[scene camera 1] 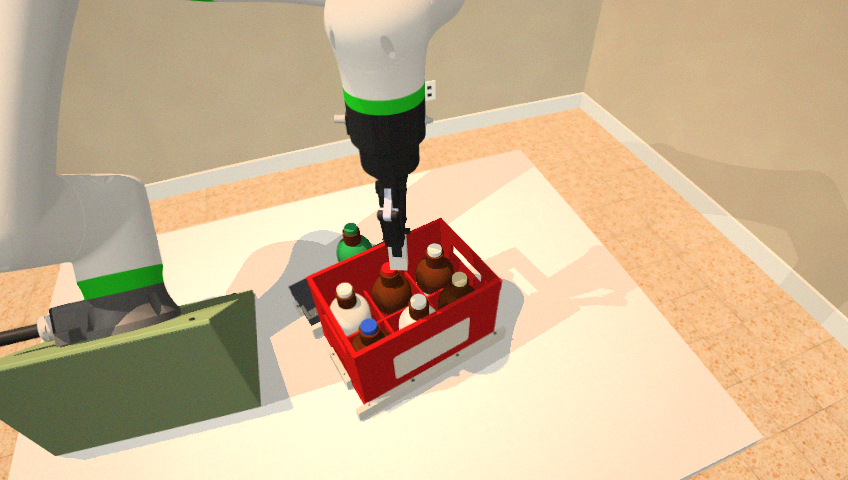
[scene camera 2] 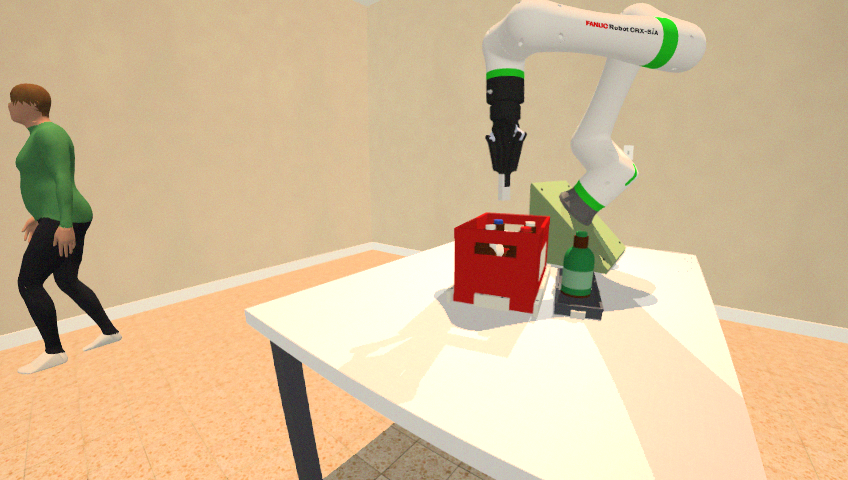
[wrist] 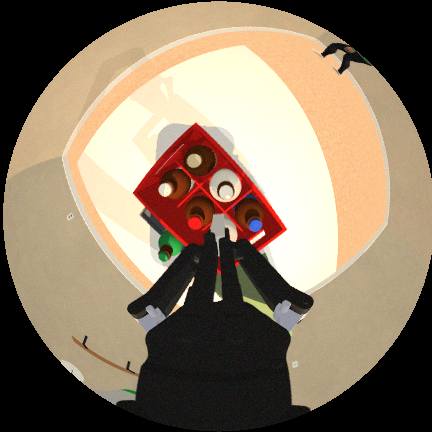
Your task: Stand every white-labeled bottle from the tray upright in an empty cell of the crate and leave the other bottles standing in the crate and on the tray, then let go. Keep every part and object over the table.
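Places are measured from the arm's base along level axes (x ahead, y left, z up), in centimetres.
Pixels of known places: gripper, fingertip midpoint: (scene camera 1: 399,266) (scene camera 2: 503,200) (wrist: 218,221); arm's base, link origin: (scene camera 1: 134,326) (scene camera 2: 574,209).
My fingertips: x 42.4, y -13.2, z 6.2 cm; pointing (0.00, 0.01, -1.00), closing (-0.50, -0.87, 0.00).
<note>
For each thing: its top centre in the pictures, then the offset to it from my fingertips. Level surfaces: height alone.
- red crate, top centre: (scene camera 1: 385,255) (wrist: 186,230) (scene camera 2: 533,223) dx +0.4, dy +7.8, dz -5.2 cm
- red cap, top centre: (scene camera 1: 389,267) (wrist: 194,223) dx +0.3, dy +6.0, dz -6.4 cm
- blue cap, top centre: (scene camera 1: 368,325) (wrist: 255,225) (scene camera 2: 498,220) dx -7.4, dy -3.7, dz -6.4 cm
- white cap, top centre: (scene camera 1: 434,248) (wrist: 163,189) dx +9.4, dy +6.5, dz -6.4 cm
- beige cap, top centre: (scene camera 1: 459,277) (wrist: 193,160) dx +10.1, dy -1.6, dz -6.4 cm
- green bottle, top centre: (scene camera 1: 350,227) (scene camera 2: 581,232) (wrist: 162,257) dx -2.2, dy +19.3, dz -6.7 cm
- table, surface height: dz -22.7 cm
The red crate (scene camera 1: 374,379) (scene camera 2: 493,279) (wrist: 150,192) holds two white bottles (scene camera 1: 351,312) (wrist: 225,182), standing low in separate cells. Its other cells hold brown bottles with a red cap (scene camera 1: 387,271) (wrist: 195,223), a blue cap (scene camera 1: 368,326) (wrist: 255,225), a white cap (scene camera 1: 434,250) (wrist: 165,189) and a beige cap (scene camera 1: 458,278) (wrist: 194,160). Brown bottles' labels are hidden. A green bottle (scene camera 1: 352,251) (scene camera 2: 578,264) (wrist: 171,243) stands on the dark tray (scene camera 1: 301,295) (scene camera 2: 565,306) beside the crate. My gripper (scene camera 1: 398,260) (scene camera 2: 504,192) (wrist: 218,221) is shut, empty, above the crate, touching no bottle.
The green wedge-shaped robot base (scene camera 1: 148,380) (scene camera 2: 546,211) stands on the table (scene camera 1: 535,410) (scene camera 2: 487,380) near the crate and tray. A person in a green top (scene camera 2: 46,172) is on the floor beyond the table, left in scene camera 2.
</note>
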